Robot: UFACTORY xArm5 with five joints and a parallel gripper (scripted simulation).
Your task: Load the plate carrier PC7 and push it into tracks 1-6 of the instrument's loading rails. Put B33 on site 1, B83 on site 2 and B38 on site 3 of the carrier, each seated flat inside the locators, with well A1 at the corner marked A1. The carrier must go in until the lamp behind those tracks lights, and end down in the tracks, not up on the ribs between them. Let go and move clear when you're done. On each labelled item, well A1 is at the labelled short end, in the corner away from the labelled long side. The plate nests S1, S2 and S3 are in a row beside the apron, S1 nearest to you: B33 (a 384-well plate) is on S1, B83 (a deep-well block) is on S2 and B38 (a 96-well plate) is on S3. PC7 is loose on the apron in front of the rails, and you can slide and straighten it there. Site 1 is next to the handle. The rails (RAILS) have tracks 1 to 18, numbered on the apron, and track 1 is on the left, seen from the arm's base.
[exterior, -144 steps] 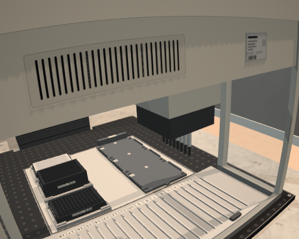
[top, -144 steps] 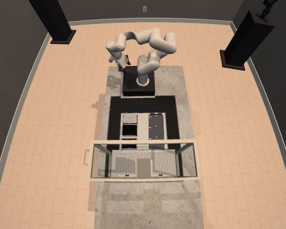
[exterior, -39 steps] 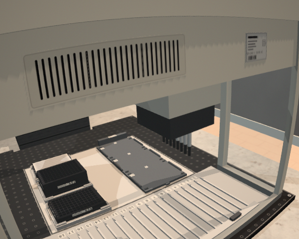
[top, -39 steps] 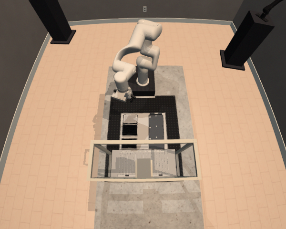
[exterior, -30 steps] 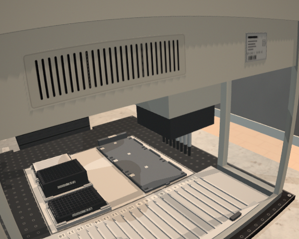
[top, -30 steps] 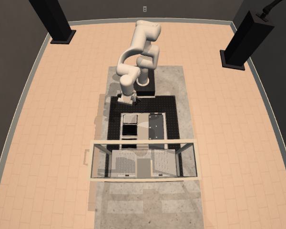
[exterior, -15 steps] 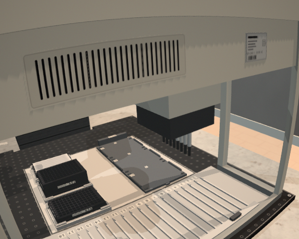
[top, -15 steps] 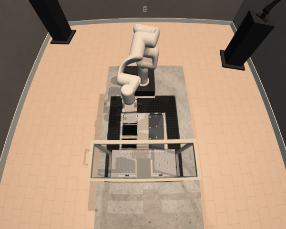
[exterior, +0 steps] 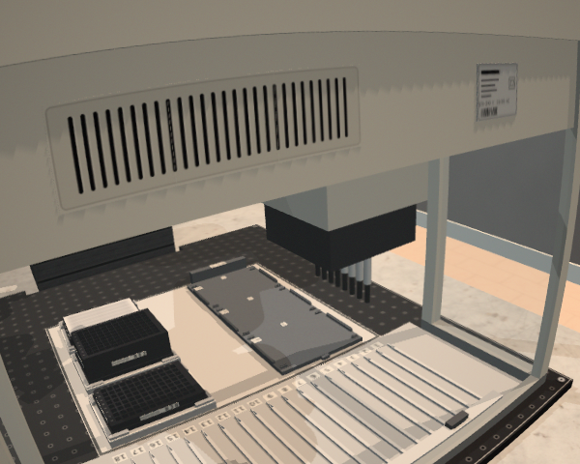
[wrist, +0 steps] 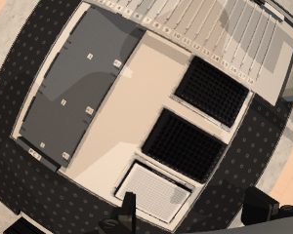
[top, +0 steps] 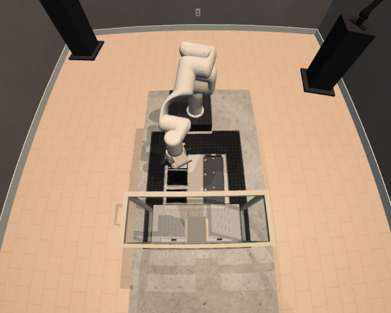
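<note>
Right now my hand is 240 mm above the plate and 140 mm short of it. The rest, counted from my hand: plate carrier 240 mm below, 220 mm to the left.
</note>
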